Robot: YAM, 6 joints.
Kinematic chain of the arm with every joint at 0, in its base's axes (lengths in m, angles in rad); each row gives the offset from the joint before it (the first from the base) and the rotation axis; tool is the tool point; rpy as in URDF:
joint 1: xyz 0 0 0.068 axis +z
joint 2: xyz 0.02 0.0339 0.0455 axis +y
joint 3: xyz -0.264 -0.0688 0 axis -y
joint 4: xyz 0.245 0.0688 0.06 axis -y
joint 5: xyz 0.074 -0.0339 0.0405 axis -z
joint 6: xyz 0.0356 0 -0.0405 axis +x
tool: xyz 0 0 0 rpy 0 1.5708 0
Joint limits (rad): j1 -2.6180..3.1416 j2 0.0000..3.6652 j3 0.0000..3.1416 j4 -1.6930..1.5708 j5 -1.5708..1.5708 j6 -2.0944..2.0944
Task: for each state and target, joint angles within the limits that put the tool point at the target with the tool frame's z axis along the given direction. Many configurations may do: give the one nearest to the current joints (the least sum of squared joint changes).
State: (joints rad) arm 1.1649 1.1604 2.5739 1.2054 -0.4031 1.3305
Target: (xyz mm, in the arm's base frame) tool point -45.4 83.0 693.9 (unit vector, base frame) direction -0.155 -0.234 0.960
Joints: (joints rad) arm 1.9825 1.4030 2.1673 0.9640 -0.2379 1.3305
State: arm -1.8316 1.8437 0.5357 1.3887 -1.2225 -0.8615
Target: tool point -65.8 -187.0 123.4 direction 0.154 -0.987 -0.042
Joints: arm -2.0097 1.6683 0.0494 1.5682 -0.5931 -0.8615
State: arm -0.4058 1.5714 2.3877 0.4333 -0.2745 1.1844
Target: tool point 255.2 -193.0 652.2 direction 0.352 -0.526 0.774
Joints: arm -0.6228 1.8864 2.5711 0.2325 0.2238 1.1844
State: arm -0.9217 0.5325 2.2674 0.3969 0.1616 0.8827
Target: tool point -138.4 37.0 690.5 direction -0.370 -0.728 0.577
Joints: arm -0.4656 1.0784 2.5477 0.1081 0.9557 0.8827
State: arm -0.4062 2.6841 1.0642 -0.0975 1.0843 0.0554
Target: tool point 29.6 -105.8 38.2 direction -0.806 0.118 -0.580
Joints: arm -1.0835 1.9275 0.3550 -0.6913 0.7167 0.0554
